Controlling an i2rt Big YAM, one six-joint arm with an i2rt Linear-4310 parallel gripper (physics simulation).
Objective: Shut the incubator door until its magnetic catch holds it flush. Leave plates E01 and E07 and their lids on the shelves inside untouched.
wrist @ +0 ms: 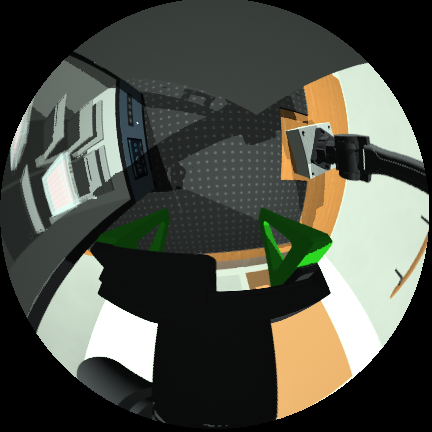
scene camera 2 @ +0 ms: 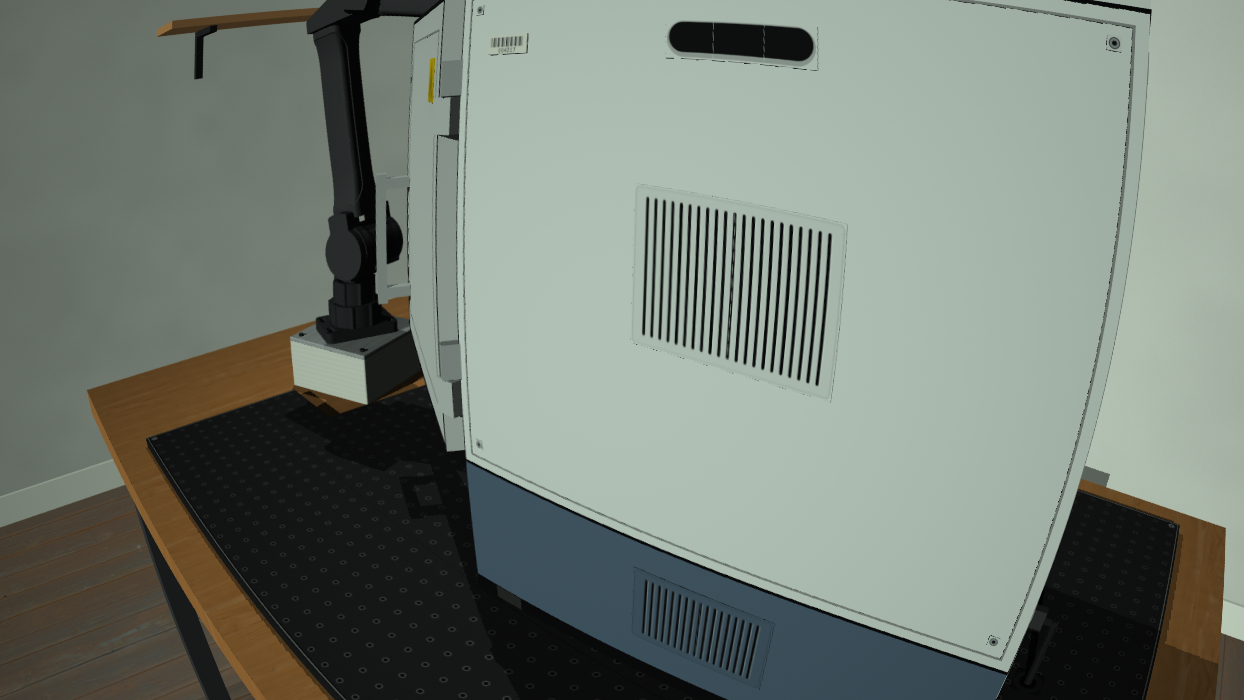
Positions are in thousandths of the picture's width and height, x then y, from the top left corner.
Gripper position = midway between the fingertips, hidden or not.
Note:
I see my gripper (wrist: 494, 492) and an incubator door (wrist: 584, 145).

